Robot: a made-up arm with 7 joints. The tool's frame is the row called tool. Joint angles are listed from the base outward. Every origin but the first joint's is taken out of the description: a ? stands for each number. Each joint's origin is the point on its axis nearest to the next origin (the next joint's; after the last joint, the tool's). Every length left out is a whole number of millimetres.
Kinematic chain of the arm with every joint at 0, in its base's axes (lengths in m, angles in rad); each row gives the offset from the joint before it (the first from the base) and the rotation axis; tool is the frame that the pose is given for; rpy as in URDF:
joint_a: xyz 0 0 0.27 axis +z
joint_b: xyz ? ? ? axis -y
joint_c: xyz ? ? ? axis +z
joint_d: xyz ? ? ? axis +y
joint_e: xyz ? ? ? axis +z
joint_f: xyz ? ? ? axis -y
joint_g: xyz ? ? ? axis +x
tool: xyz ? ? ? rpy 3.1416 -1.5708 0
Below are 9 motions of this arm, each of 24 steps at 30 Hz.
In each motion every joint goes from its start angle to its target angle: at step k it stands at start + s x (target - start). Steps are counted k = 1, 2, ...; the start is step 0. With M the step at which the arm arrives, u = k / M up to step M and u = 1 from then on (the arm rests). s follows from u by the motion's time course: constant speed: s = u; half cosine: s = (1 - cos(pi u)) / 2; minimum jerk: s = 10 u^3 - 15 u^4 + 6 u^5.
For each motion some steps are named. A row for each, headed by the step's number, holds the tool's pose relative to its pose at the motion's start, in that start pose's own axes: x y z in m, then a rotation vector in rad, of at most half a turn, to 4 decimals.
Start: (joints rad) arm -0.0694 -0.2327 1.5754 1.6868 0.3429 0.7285 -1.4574
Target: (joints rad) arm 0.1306 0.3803 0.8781 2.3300 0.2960 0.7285 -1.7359
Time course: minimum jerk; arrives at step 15
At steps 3, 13, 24:
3: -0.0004 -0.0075 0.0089 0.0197 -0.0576 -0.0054
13: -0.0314 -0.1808 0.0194 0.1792 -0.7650 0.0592
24: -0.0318 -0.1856 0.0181 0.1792 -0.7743 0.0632

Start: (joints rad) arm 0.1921 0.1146 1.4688 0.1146 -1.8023 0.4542 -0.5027
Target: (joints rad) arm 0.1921 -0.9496 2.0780 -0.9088 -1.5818 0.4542 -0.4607
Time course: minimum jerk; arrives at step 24
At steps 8, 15, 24:
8: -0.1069 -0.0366 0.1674 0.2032 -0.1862 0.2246
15: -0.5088 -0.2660 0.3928 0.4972 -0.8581 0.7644
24: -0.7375 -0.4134 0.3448 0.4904 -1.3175 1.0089

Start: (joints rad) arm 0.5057 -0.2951 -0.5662 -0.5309 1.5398 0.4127 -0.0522
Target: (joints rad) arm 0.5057 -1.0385 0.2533 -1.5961 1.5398 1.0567 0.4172
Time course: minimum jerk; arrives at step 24
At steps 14, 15, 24:
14: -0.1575 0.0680 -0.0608 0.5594 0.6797 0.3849
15: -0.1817 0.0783 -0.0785 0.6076 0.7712 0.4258
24: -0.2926 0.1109 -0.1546 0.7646 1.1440 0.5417

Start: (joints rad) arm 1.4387 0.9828 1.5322 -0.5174 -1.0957 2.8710 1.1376
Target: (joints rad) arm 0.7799 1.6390 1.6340 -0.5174 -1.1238 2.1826 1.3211
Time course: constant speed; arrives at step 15
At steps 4, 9, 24:
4: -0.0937 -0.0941 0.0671 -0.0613 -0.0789 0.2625
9: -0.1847 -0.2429 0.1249 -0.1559 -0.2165 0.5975
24: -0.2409 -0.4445 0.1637 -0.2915 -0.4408 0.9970

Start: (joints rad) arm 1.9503 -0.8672 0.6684 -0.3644 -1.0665 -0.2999 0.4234
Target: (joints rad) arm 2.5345 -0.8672 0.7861 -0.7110 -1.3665 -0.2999 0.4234
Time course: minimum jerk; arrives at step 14
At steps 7, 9, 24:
7: -0.0655 -0.0615 -0.0384 0.1520 -0.0099 -0.0367
9: -0.1007 -0.0839 -0.0546 0.2211 -0.0371 -0.0504
24: -0.1357 -0.1012 -0.0679 0.2803 -0.0770 -0.0633

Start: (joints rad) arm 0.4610 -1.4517 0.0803 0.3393 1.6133 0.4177 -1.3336
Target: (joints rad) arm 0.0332 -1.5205 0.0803 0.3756 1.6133 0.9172 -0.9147
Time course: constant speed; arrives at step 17
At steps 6, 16, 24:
6: -0.0058 0.0315 -0.1278 -0.3031 0.1214 0.1805
16: -0.0384 0.0335 -0.3386 -0.7665 0.4204 0.4762
24: -0.0431 0.0304 -0.3588 -0.8096 0.4568 0.5044

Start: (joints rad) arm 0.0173 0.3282 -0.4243 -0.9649 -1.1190 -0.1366 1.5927
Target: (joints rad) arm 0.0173 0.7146 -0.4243 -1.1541 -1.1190 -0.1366 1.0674
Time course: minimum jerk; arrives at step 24
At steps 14, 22, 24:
14: 0.1850 -0.0283 -0.0369 0.0979 0.0569 0.0078
22: 0.2783 -0.0195 -0.0596 0.1424 0.1030 0.0111
24: 0.2796 -0.0192 -0.0600 0.1430 0.1038 0.0111

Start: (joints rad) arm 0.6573 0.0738 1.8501 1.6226 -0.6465 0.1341 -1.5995
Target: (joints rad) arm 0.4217 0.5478 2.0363 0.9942 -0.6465 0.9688 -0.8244
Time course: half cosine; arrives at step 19
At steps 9, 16, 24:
9: 0.0602 0.0329 -0.1462 -0.5713 -0.1508 0.3978
16: 0.1764 0.0567 -0.2507 -1.2006 -0.0618 0.5946
24: 0.1931 0.0591 -0.2590 -1.2752 -0.0296 0.6019

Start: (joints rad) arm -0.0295 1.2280 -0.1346 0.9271 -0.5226 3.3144 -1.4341
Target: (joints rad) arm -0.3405 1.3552 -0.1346 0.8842 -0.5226 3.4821 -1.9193
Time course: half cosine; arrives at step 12
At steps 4, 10, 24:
4: 0.0202 0.0056 0.0394 -0.0923 0.0772 -0.1148
10: 0.0915 0.0263 0.1383 -0.3955 0.2187 -0.3942
24: 0.0996 0.0288 0.1471 -0.4284 0.2265 -0.4184

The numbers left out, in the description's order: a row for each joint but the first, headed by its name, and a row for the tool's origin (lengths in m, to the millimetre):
joint_b: 0 -0.074 0
joint_c: 0 0 0.443
joint_d: 0.016 0.04 0
joint_e: -0.013 0 0.253
joint_f: 0 -0.08 0
joint_g: 0.012 0 0.091
tool: 0 0 0

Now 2 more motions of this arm.
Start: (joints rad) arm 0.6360 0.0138 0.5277 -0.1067 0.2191 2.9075 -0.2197
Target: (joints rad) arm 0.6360 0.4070 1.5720 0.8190 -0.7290 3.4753 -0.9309
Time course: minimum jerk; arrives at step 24
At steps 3, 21, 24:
3: 0.0001 -0.0020 0.0002 -0.0017 -0.0008 -0.0115
21: 0.0945 -0.2255 0.0324 -0.0715 0.0852 0.0848
24: 0.0982 -0.2300 0.0339 -0.0779 0.0912 0.0971

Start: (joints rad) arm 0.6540 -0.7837 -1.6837 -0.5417 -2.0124 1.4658 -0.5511
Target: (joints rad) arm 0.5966 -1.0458 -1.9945 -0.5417 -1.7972 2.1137 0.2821
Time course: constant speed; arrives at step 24
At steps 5, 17, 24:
5: 0.0242 0.0361 -0.0324 -0.1256 0.1755 0.1850
17: 0.0656 0.1075 -0.1183 -0.3027 0.6801 0.5875
24: 0.0796 0.1397 -0.1694 -0.3156 1.0168 0.7756

